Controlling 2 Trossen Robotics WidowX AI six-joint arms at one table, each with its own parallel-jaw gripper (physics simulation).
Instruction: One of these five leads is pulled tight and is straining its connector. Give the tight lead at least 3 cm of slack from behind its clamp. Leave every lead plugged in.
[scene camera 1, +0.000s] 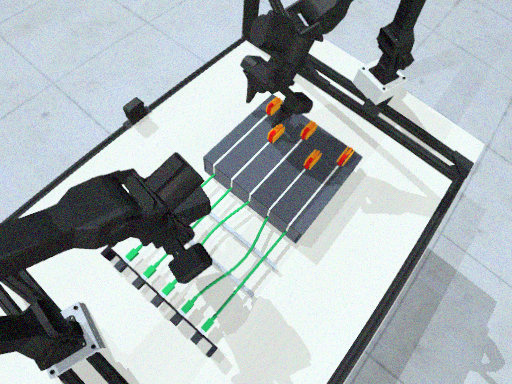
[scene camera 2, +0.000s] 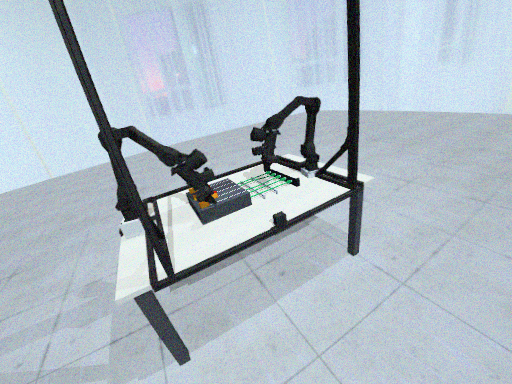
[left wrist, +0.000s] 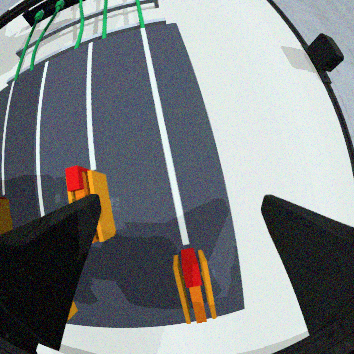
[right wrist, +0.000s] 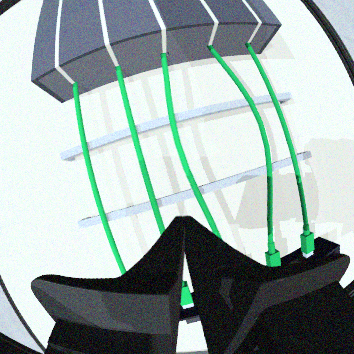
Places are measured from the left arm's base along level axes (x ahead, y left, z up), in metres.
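Pixels of known places: left gripper, fingertip midpoint: (scene camera 1: 259, 114) (scene camera 2: 214, 198) (left wrist: 184, 203); right gripper, fingertip midpoint: (scene camera 1: 186, 233) (scene camera 2: 265, 171) (right wrist: 182, 222); left arm's base, origin of the base link: (scene camera 1: 383, 73) (scene camera 2: 133, 217); right arm's base, origin of the base link: (scene camera 1: 64, 339) (scene camera 2: 311, 168).
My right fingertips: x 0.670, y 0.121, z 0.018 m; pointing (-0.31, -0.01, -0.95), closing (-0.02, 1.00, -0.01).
Note:
Ahead of a thing's pixels: the offset from my right fingertips to its top centre. "spot": to the spot under its first point.
Five green leads run from the dark grey block (scene camera 1: 274, 186) (left wrist: 125, 125) (right wrist: 135, 25) to a black connector strip {spot: 0.110 m ahead, 0.068 m left, 0.062 m down} (scene camera 1: 157, 300). In the right wrist view the second lead from the left (right wrist: 135, 135) looks straightest; the fourth {spot: 0.067 m back, 0.092 m left, 0.067 m down} (right wrist: 267, 135) bows widely. White lead stretches cross the block to orange clamps with red tabs. The second lead's clamp {spot: 0.286 m back, 0.104 m right, 0.008 m down} (scene camera 1: 275, 133) (left wrist: 102, 205) is partly behind a left finger. The first lead's clamp {spot: 0.329 m back, 0.172 m right, 0.011 m down} (scene camera 1: 273, 106) (left wrist: 192, 280) shows low between the fingers in the picture. My left gripper (left wrist: 184, 203) is open above the block. My right gripper (right wrist: 182, 222) is shut and empty, above the leads, hiding some plugs.
Three more clamps (scene camera 1: 308, 130) (scene camera 1: 312, 159) (scene camera 1: 345, 157) stand on the block. Two pale rails (right wrist: 210, 111) (right wrist: 130, 210) cross below the leads. A small black box {spot: 0.047 m back, 0.359 m right, 0.048 m down} (scene camera 1: 134, 110) (scene camera 2: 280, 218) (left wrist: 326, 52) sits at the table's edge. Black frame bars border the white table.

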